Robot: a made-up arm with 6 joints. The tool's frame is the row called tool. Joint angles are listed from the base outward. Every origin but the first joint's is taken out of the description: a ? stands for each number. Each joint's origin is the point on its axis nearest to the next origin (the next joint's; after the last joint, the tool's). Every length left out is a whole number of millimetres.
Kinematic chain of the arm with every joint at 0, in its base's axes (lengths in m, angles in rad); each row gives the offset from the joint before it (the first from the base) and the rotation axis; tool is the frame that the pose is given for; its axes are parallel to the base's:
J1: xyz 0 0 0.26 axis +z
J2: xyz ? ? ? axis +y
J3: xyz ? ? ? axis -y
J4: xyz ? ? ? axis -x
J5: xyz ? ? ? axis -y
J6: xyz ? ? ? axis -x
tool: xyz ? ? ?
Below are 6 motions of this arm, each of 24 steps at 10 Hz.
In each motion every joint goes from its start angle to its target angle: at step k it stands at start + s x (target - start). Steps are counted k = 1, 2, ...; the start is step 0. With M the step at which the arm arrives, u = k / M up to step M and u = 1 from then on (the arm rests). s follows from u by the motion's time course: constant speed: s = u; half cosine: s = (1 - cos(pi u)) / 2; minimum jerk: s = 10 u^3 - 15 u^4 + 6 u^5.
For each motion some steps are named. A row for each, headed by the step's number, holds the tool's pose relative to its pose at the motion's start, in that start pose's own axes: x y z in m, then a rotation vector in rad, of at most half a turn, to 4 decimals.
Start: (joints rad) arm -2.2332 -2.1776 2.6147 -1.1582 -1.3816 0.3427
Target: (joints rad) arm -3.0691 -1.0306 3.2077 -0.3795 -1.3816 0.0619
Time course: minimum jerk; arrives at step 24
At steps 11, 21, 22, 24:
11: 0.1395 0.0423 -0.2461 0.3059 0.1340 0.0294
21: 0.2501 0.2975 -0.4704 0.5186 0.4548 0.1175
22: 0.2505 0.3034 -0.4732 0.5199 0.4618 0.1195
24: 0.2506 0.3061 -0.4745 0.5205 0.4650 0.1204

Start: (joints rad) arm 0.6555 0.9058 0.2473 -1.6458 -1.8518 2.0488
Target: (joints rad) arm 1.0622 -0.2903 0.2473 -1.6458 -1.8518 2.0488
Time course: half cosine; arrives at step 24
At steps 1, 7, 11, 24:
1: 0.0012 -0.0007 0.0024 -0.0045 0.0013 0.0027
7: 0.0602 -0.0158 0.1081 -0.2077 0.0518 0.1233
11: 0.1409 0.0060 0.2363 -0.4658 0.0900 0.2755
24: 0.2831 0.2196 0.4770 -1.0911 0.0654 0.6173

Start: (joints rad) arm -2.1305 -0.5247 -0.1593 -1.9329 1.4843 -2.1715
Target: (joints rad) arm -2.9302 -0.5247 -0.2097 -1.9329 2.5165 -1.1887
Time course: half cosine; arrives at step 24
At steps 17, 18, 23, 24:
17: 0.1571 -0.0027 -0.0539 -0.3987 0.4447 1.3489
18: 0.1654 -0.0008 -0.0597 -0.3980 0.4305 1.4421
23: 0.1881 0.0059 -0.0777 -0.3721 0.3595 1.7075
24: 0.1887 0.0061 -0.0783 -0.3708 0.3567 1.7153

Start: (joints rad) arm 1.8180 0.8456 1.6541 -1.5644 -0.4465 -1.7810
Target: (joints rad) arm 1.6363 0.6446 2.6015 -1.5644 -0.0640 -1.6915
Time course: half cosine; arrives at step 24
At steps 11, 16, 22, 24:
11: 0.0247 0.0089 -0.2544 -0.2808 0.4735 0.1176
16: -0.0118 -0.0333 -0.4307 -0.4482 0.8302 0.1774
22: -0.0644 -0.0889 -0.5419 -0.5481 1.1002 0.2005
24: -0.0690 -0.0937 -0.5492 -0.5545 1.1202 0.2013

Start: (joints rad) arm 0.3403 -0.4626 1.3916 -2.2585 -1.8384 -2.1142
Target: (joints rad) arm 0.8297 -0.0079 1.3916 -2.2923 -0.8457 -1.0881
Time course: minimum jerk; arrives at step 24
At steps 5, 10, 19, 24:
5: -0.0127 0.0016 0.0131 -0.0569 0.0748 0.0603
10: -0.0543 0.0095 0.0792 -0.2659 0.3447 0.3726
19: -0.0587 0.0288 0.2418 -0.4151 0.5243 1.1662
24: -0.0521 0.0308 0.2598 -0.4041 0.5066 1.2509

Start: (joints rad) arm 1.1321 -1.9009 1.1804 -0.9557 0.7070 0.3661
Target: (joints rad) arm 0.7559 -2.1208 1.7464 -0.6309 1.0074 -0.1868
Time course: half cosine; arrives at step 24
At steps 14, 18, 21, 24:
14: 0.0334 0.2827 0.1339 0.6092 -0.4217 0.4122
18: 0.0184 0.3671 0.2052 0.8528 -0.5592 0.5528
21: 0.0072 0.4023 0.2433 0.9733 -0.6252 0.6186
24: 0.0028 0.4136 0.2571 1.0159 -0.6484 0.6414

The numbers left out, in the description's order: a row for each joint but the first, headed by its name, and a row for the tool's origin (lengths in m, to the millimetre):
J2: 0 0 0
J3: 0 0 0.367
J4: 0.395 0 0
J5: 0 -0.203 0
J6: 0 0 0
tool: 0 0 0

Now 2 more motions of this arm.
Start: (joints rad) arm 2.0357 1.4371 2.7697 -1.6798 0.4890 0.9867
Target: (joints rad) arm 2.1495 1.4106 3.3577 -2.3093 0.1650 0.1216
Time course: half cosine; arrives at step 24
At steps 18, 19, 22, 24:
18: -0.0503 0.2795 0.1258 1.4813 0.2413 0.5055
19: -0.0563 0.2910 0.1359 1.5506 0.2664 0.5372
22: -0.0692 0.3130 0.1567 1.6864 0.3215 0.6023
24: -0.0719 0.3171 0.1610 1.7128 0.3332 0.6155

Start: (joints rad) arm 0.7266 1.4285 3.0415 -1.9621 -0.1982 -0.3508
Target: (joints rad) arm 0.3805 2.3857 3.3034 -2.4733 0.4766 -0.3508
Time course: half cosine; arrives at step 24
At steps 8, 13, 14, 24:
8: -0.1314 -0.0332 0.0368 0.0583 -0.2843 -0.0546
13: -0.2989 -0.0362 0.0596 0.0943 -0.6784 -0.0974
14: -0.3318 -0.0323 0.0605 0.0971 -0.7624 -0.1019
24: -0.5052 0.0115 0.0397 0.0893 -1.2667 -0.0946

